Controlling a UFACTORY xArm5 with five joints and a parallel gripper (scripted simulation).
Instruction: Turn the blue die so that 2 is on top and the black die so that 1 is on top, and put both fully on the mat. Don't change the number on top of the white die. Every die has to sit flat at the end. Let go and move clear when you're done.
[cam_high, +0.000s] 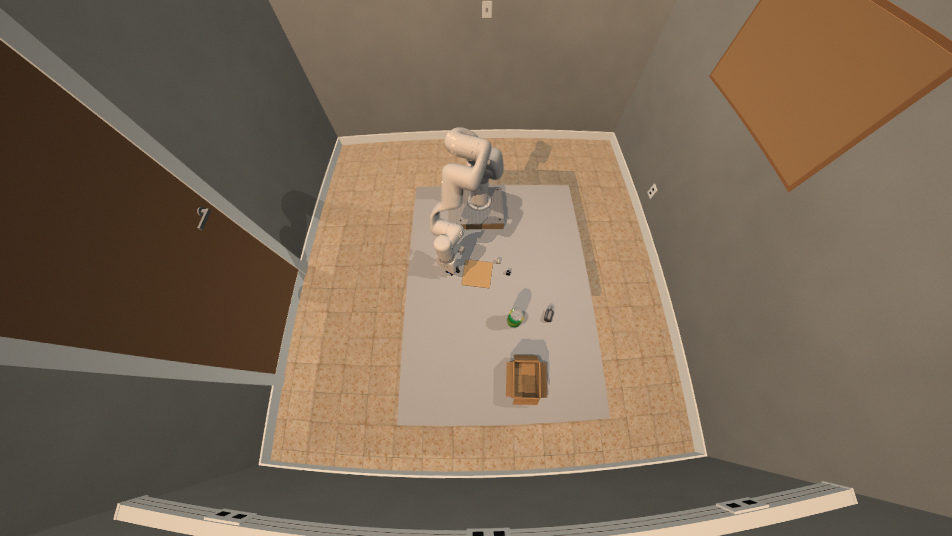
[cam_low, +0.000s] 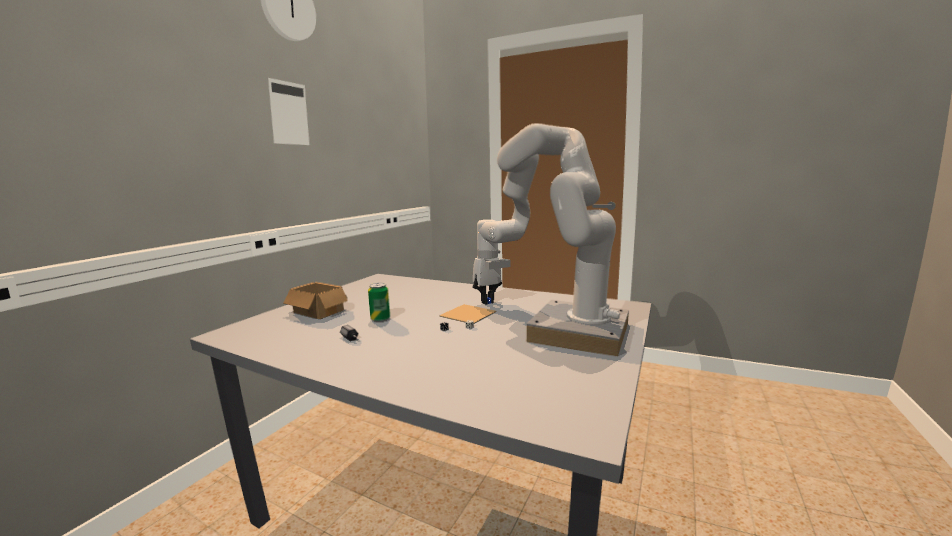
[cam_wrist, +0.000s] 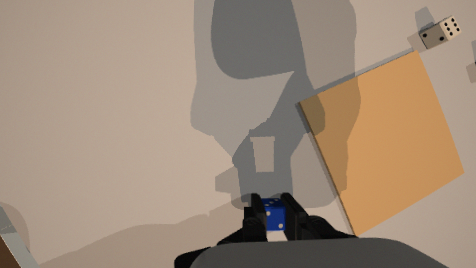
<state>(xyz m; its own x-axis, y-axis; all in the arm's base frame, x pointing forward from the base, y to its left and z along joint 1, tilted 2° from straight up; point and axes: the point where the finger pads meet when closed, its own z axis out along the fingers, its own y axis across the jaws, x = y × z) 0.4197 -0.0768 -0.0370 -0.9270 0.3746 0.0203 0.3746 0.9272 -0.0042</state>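
The mat is 1 cm behind my hand, 14 cm to the left of it and 2 cm below it. Round my hand: white die (9 cm behind, 23 cm to the left, 1 cm below); then blue die (1 cm below); then black die (4 cm behind, 29 cm to the left, 1 cm below).
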